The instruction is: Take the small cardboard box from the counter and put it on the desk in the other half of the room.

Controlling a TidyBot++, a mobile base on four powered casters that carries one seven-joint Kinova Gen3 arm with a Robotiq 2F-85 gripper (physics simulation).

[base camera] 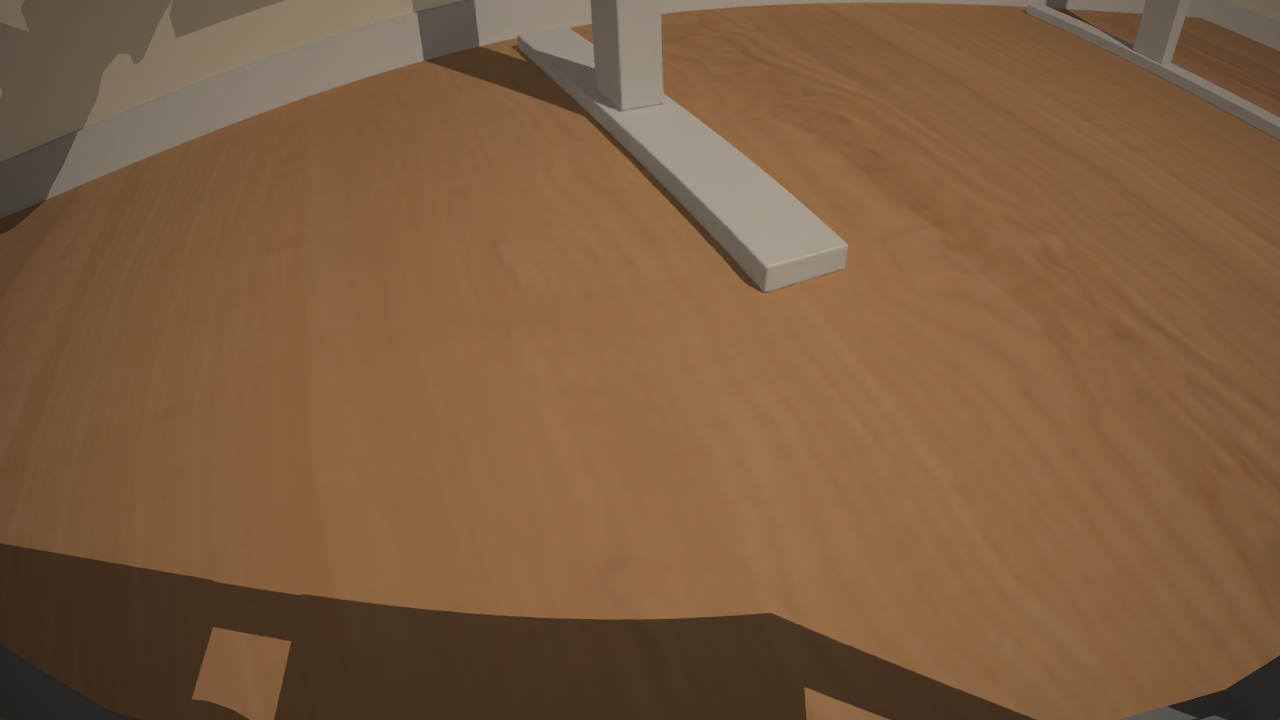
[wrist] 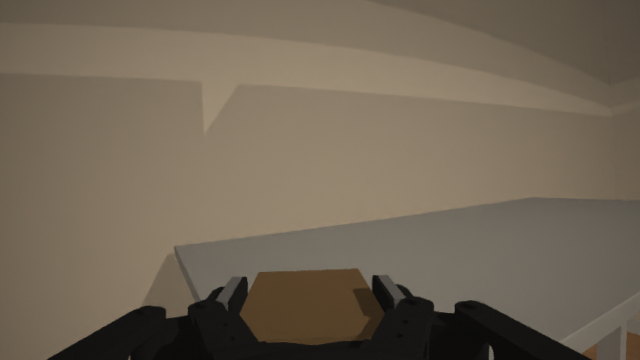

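Note:
There is a brown cardboard box here in what I see, and a grey desk. My own gripper is in sight as well.

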